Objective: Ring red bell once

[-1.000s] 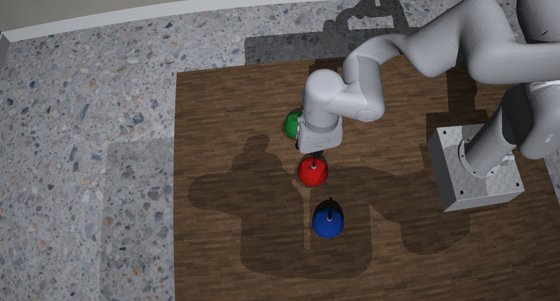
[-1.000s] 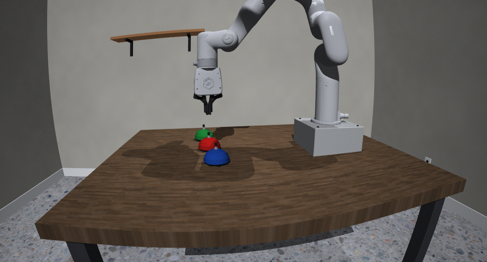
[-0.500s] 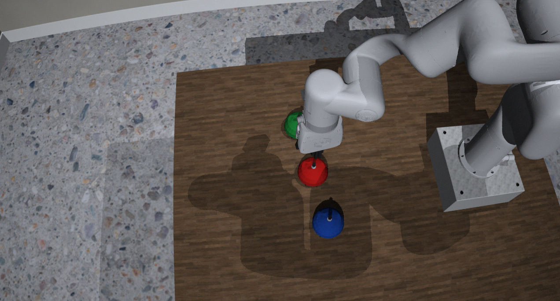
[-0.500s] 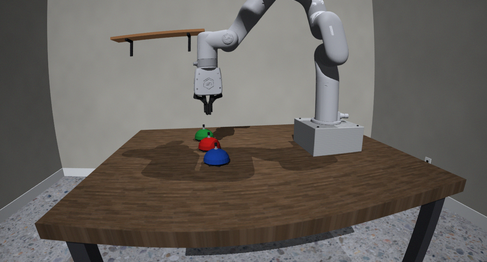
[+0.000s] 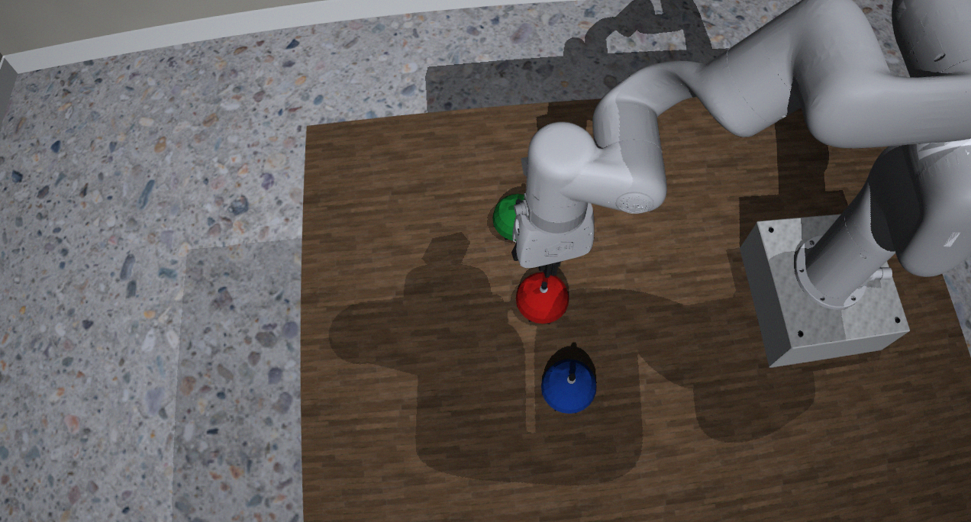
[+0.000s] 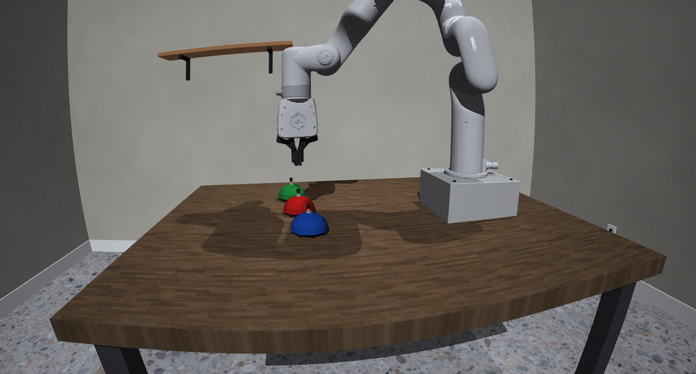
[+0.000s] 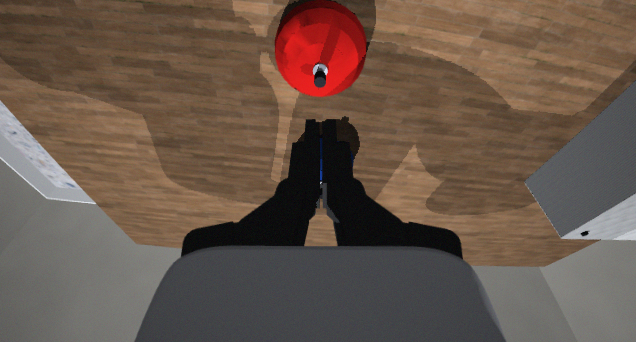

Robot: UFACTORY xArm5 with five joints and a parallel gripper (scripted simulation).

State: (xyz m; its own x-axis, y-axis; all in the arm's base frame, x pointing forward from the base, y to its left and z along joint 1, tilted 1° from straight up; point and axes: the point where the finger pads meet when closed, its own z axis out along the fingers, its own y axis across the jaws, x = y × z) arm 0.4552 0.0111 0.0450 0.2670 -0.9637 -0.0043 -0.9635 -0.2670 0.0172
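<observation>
Now: the red bell 11 cm below my hand. From my hand the other things lie so: blue bell 4 cm behind, 14 cm to the left, 11 cm below; then green bell 4 cm ahead, 14 cm to the right, 11 cm below.
</observation>
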